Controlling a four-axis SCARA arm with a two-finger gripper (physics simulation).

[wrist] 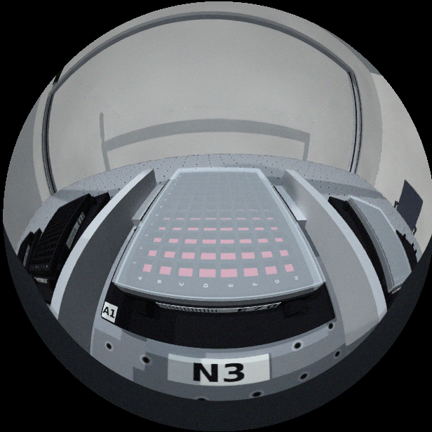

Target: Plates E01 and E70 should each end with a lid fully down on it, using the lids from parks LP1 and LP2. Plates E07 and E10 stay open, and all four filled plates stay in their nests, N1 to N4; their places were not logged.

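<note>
A clear lid lies over plate E70, whose pink wells show through it. The lid looks level and its front rim hangs over the upper part of the plate's front; whether it is fully down cannot be told. The plate sits in nest N3. My gripper is shut on the lid, one finger pad against each long side. At the right, a pale clear lid shows over a neighbouring place, its label unreadable. At the left stands a dark plate with open wells, its label too small to read. LP1 and LP2 do not show.
The N3 label is at the front of the nest, with an A1 tag at its left corner. More dark objects stand at the far left and far right. A dark blue panel stands at the right edge, and a pale wall rises behind.
</note>
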